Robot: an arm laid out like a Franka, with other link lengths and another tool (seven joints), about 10 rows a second.
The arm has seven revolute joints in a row. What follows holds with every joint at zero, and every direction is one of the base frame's.
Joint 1 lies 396.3 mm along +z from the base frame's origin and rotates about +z.
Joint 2 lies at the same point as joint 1 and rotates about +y.
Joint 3 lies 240.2 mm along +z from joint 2 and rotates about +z.
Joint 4 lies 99 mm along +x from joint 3 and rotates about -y.
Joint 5 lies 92.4 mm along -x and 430.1 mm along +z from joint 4 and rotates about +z.
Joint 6 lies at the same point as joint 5 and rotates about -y.
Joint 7 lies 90.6 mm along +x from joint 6 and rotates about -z.
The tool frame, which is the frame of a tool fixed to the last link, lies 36 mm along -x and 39 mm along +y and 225 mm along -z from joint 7; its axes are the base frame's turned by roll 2.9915, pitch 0 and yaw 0.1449 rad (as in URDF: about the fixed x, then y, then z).
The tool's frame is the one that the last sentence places.
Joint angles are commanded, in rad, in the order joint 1, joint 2, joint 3, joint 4, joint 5, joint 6, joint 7. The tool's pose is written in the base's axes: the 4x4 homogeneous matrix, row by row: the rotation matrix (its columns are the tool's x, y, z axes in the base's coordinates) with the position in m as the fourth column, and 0 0 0 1 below. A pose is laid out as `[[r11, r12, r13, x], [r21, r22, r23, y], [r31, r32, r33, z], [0, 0, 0, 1]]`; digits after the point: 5 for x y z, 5 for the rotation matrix.
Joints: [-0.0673 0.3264 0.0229 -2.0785 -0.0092 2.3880 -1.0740]
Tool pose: [[0.38078, 0.91662, 0.12170, 0.56252], [0.92465, -0.37679, -0.05515, -0.03780], [-0.00470, 0.13353, -0.99103, 0.10998], [0, 0, 0, 1]]
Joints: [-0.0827 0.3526 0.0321 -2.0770 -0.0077 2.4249 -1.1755]
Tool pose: [[0.29279, 0.94605, 0.13883, 0.56505], [0.95617, -0.29040, -0.03759, -0.04555], [0.00475, 0.14375, -0.98960, 0.09710], [0, 0, 0, 1]]
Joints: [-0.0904 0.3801 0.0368 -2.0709 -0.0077 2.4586 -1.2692]
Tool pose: [[0.20550, 0.96637, 0.15457, 0.56885], [0.97861, -0.20451, -0.02250, -0.05143], [0.00987, 0.15588, -0.98773, 0.08522], [0, 0, 0, 1]]
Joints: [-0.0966 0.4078 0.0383 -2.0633 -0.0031 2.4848 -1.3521]
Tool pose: [[0.13240, 0.97774, 0.16279, 0.57130], [0.99109, -0.13295, -0.00756, -0.05728], [0.01426, 0.16234, -0.98663, 0.07343], [0, 0, 0, 1]]
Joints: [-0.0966 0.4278 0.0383 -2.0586 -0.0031 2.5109 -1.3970]
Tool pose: [[0.08806, 0.98076, 0.17421, 0.57412], [0.99601, -0.08927, -0.00086, -0.05929], [0.01471, 0.17359, -0.98471, 0.06503], [0, 0, 0, 1]]
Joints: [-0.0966 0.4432 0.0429 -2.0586 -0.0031 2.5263 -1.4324]
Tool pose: [[0.04883, 0.98340, 0.17479, 0.57368], [0.99867, -0.05093, 0.00760, -0.05758], [0.01638, 0.17418, -0.98458, 0.05695], [0, 0, 0, 1]]
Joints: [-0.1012 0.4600 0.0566 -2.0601 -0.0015 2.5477 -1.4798]
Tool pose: [[-0.00464, 0.98392, 0.17855, 0.57391], [0.99973, 0.00052, 0.02315, -0.05271], [0.02268, 0.17861, -0.98366, 0.04782], [0, 0, 0, 1]]
